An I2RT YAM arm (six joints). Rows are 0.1 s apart.
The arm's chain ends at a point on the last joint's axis. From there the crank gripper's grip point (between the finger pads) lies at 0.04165 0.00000 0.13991 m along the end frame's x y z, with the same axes.
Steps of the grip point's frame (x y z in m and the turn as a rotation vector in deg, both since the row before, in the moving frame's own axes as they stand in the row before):
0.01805 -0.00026 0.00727 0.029 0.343 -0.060
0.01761 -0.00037 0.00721 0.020 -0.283 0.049
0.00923 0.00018 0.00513 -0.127 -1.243 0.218
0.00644 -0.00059 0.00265 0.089 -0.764 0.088
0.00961 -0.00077 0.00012 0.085 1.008 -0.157
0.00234 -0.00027 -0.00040 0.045 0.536 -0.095
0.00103 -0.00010 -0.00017 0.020 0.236 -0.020
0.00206 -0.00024 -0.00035 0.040 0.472 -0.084
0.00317 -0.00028 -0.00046 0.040 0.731 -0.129
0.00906 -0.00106 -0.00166 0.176 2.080 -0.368
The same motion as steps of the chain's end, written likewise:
0.01721 -0.00015 0.00752 0.029 0.343 -0.060
0.01830 -0.00036 0.00701 0.020 -0.283 0.049
0.01228 -0.00028 0.00426 -0.127 -1.243 0.218
0.00831 -0.00043 0.00211 0.089 -0.764 0.088
0.00716 -0.00045 0.00087 0.085 1.008 -0.157
0.00103 -0.00009 0.00000 0.045 0.536 -0.095
0.00045 -0.00004 0.00000 0.020 0.236 -0.020
0.00091 -0.00008 0.00000 0.040 0.472 -0.084
0.00139 -0.00009 0.00008 0.040 0.731 -0.129
0.00401 -0.00035 -0.00006 0.176 2.080 -0.368

